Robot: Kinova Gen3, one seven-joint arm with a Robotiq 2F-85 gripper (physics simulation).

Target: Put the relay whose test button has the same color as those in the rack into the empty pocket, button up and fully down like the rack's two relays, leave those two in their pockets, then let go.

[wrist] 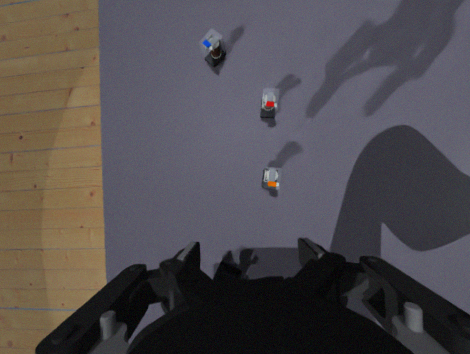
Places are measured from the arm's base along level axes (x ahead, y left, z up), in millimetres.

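Where they show: gripper, fingertip midpoint: [248,251].
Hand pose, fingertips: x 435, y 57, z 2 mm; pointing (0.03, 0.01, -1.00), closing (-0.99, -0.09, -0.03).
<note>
Things, the pixels of their top centre, and the offset from my fingertips. Level surfaces: height alone.
- relay with an orange button, top centre: [272,177] dx -29, dy -65, dz -85 mm
- relay with a red button, top centre: [270,97] dx -22, dy -169, dz -85 mm
- relay with a blue button, top centre: [210,38] dx +62, dy -251, dz -85 mm
- rack, top centre: [214,305] dx +43, dy +122, dz -106 mm
- grey surface, surface height: dz -129 mm
A relay with an orange button [271,177] stands button up on the grey surface, ahead of the gripper and right of centre. A relay with a red button [269,102] stands beyond it. A relay with a blue button [213,47] stands farther off to the upper left, turned at an angle. All three have clear housings and dark bases. My gripper [248,251] is open, with nothing seen between its fingertips. A dark corner of what looks like the rack [229,271] shows below, between the fingers; the gripper body hides the rest, including its two relays and pockets.
The grey surface [165,150] ends at a straight edge on the left, beside light wooden planks [50,150]. Large dark shadows of the arm and gripper fall across the right side. The three loose relays stand apart from one another.
</note>
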